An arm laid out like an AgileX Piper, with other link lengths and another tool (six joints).
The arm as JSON. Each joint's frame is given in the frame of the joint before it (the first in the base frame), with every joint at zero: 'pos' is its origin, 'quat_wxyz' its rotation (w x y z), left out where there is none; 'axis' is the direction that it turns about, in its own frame. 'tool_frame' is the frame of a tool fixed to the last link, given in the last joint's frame.
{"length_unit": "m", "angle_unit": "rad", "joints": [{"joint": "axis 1", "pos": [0.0, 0.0, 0.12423], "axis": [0.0, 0.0, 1.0]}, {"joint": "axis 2", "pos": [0.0, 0.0, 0.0], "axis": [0.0, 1.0, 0.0]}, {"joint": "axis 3", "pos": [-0.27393, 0.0, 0.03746], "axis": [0.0, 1.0, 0.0]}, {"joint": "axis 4", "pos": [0.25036, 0.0, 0.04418], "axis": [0.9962, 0.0, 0.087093]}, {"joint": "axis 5", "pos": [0.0, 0.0, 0.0], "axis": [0.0, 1.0, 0.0]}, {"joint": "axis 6", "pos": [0.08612, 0.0, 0.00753], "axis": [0.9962, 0.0, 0.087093]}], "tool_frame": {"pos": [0.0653, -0.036, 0.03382], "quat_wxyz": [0.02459, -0.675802, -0.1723, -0.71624]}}
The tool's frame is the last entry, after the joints.
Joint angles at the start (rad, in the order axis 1, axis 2, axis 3, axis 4, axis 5, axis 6):
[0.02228, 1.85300, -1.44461, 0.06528, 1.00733, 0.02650]
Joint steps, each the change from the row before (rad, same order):
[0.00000, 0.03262, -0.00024, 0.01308, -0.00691, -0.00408]
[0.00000, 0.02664, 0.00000, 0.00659, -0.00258, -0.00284]
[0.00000, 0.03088, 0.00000, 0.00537, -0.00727, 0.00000]
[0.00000, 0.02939, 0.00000, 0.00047, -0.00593, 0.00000]
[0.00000, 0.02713, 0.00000, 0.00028, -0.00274, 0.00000]
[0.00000, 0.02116, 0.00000, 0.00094, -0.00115, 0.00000]
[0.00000, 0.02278, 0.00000, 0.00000, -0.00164, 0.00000]
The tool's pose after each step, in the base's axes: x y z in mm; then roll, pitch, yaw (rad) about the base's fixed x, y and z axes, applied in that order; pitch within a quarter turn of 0, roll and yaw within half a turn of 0. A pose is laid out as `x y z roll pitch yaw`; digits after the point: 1 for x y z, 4 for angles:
425.1 -18.0 158.9 -2.8162 -0.2250 0.1596
426.3 -17.2 147.6 -2.8073 -0.2021 0.1580
427.8 -16.6 134.7 -2.7993 -0.1793 0.1538
428.8 -16.5 122.4 -2.7960 -0.1561 0.1526
429.0 -16.5 110.9 -2.7927 -0.1319 0.1517
428.8 -16.4 101.8 -2.7893 -0.1121 0.1508
428.4 -16.5 92.2 -2.7866 -0.0912 0.1504

